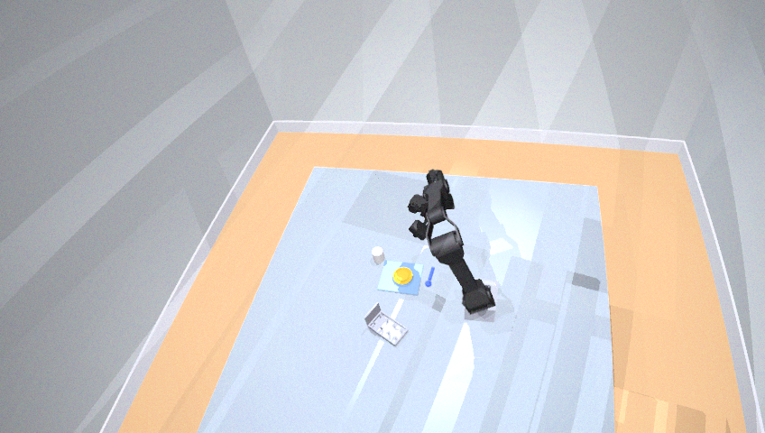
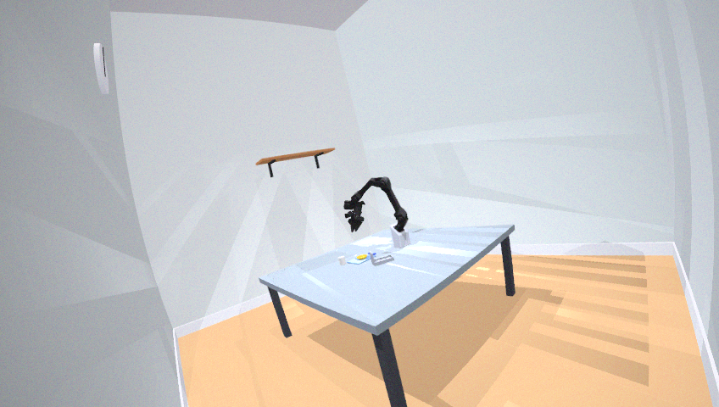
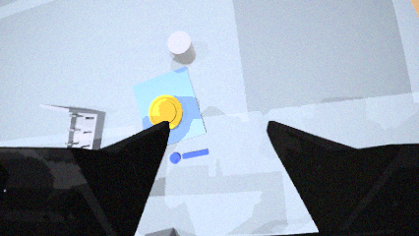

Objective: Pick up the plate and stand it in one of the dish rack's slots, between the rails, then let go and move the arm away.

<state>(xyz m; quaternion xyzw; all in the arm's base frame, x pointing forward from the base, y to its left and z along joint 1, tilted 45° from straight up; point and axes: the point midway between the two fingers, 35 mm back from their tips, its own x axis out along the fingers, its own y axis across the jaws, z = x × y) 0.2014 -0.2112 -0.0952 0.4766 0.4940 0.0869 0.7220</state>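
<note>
Now: gripper tip 16 cm above the yellow plate, 10 cm to the right of it and 6 cm short of it. From my gripper tip the other things lie so: blue spoon 17 cm below, 10 cm to the left, 4 cm behind; then white cup 17 cm ahead, 15 cm below, 2 cm to the left; then light blue mat 17 cm below, 10 cm to the left, 7 cm ahead.
</note>
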